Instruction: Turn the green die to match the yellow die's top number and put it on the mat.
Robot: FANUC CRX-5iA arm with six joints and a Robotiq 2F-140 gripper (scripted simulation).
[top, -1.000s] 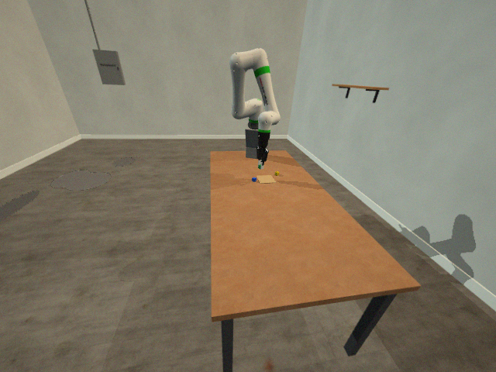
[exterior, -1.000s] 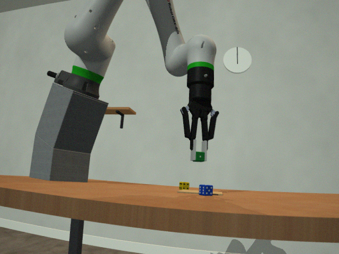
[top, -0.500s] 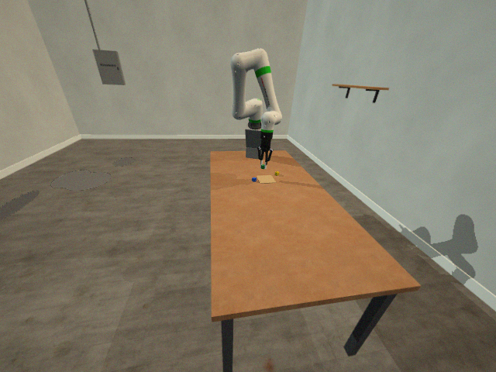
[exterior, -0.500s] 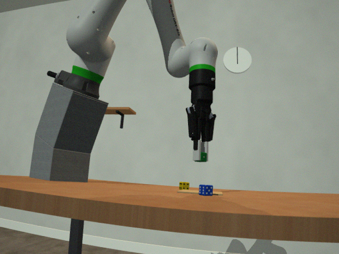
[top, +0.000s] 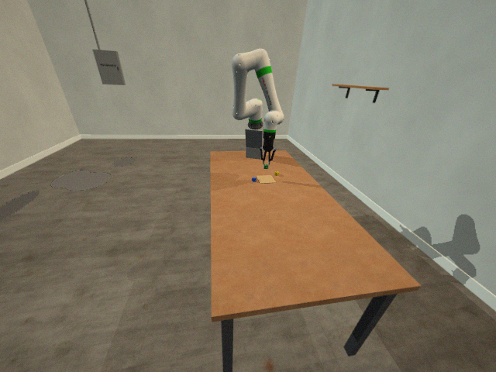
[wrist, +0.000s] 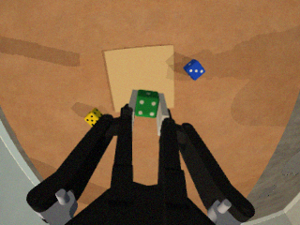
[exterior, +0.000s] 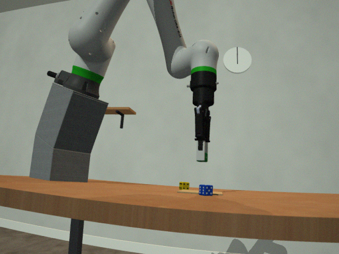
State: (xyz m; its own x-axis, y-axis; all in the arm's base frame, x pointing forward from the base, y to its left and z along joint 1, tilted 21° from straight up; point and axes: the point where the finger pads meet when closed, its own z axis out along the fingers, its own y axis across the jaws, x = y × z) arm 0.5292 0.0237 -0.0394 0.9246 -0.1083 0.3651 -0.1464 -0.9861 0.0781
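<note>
The tan mat is 140 mm below my hand and 10 mm to the left of it. Also, from my hand: blue die: 120 mm below, 100 mm to the right, 30 mm ahead; then yellow die: 130 mm to the left, 120 mm below, 80 mm behind; then green die: 20 mm below.
</note>
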